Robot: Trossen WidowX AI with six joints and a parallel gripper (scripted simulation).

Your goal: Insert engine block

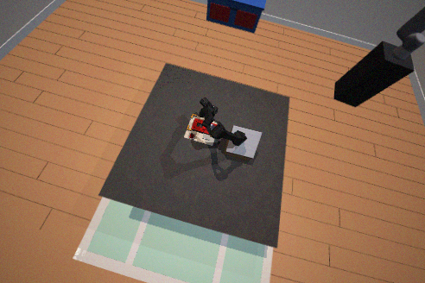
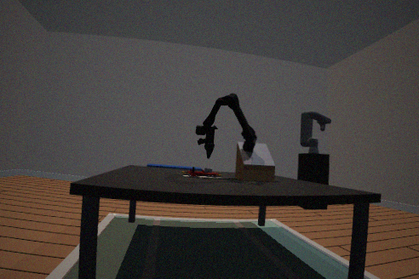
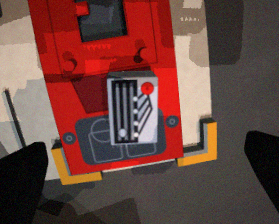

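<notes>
My gripper tip is 8 cm above the grey engine block, 1 cm to the right of it and 1 cm past it.
</notes>
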